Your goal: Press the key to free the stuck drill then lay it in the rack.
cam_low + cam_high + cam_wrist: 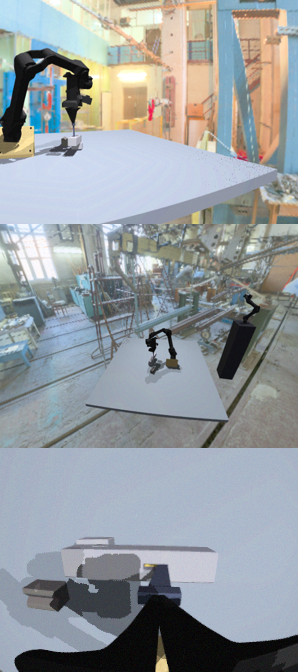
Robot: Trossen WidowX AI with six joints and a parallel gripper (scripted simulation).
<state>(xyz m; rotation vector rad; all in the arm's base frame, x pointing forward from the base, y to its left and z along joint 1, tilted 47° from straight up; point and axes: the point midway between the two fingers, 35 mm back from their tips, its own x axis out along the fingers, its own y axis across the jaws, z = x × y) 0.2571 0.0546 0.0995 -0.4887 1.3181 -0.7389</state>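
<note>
Now: gripper tip 8 cm above the drill, 4 cm to the right of it and 1 cm short of it. From my gripper tip the other things lie so: light grey block (9 cm below, 2 cm to the left, 1 cm ahead); rack (20 cm to the left, 12 cm below, 3 cm behind).
</note>
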